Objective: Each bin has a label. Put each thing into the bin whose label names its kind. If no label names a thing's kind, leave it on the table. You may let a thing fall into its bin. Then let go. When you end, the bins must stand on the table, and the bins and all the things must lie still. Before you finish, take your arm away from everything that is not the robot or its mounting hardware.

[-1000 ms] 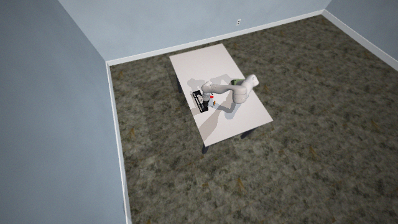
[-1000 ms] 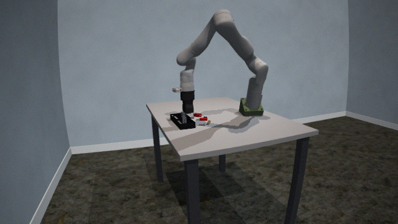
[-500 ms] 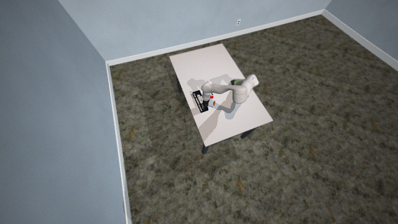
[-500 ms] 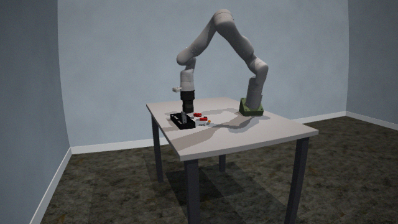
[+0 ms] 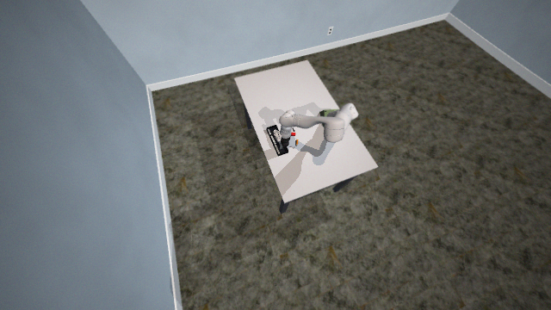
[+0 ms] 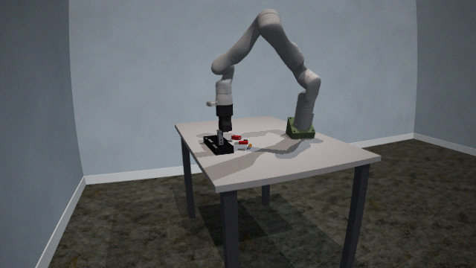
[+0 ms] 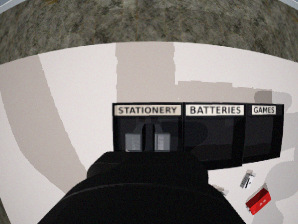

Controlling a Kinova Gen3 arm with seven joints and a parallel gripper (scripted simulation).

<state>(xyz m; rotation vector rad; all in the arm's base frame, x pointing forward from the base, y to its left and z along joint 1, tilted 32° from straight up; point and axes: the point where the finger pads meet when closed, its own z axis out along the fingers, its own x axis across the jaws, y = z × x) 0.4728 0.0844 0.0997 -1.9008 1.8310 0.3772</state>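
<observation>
Right now the orange battery is 140 mm behind my hand, 20 mm to the right of it and 50 mm below it. The rest, counted from my hand: grey screw 100 mm behind, 10 mm to the left, 50 mm below; grey-white piece 80 mm behind, 170 mm to the right, 40 mm below; black screw 160 mm behind, 140 mm to the right, 50 mm below.
</observation>
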